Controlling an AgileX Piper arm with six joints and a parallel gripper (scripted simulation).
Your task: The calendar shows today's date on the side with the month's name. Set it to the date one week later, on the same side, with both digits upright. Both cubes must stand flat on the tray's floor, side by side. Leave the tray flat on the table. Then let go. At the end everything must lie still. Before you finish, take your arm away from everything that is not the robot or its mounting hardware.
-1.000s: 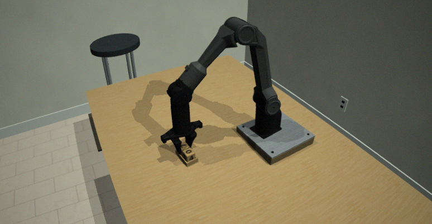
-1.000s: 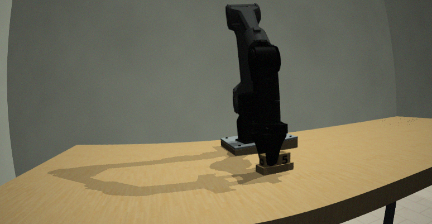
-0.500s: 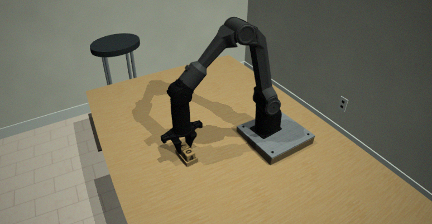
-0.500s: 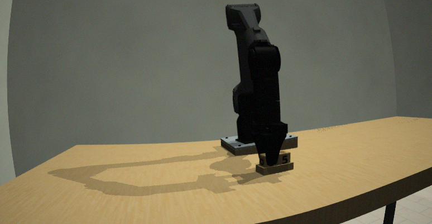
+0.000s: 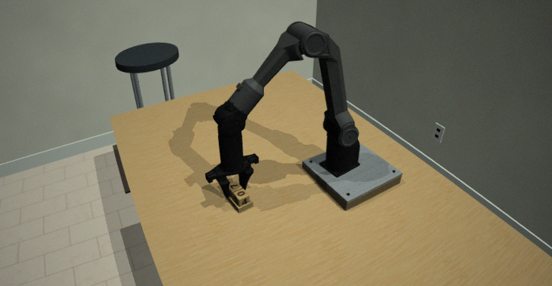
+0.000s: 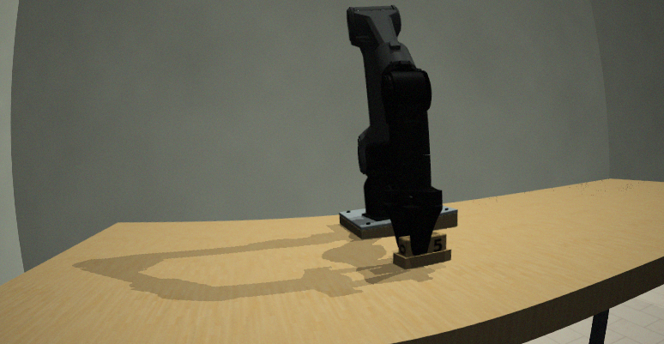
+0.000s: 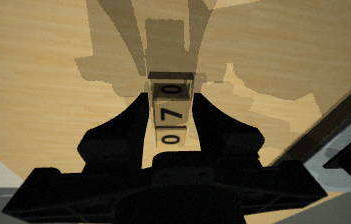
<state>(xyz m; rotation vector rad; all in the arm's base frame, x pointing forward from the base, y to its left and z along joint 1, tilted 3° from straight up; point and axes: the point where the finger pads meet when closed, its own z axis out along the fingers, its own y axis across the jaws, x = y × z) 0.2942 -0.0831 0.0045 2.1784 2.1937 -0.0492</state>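
Right now my hand is 20 mm to the right of the small wooden tray and 20 mm above it.
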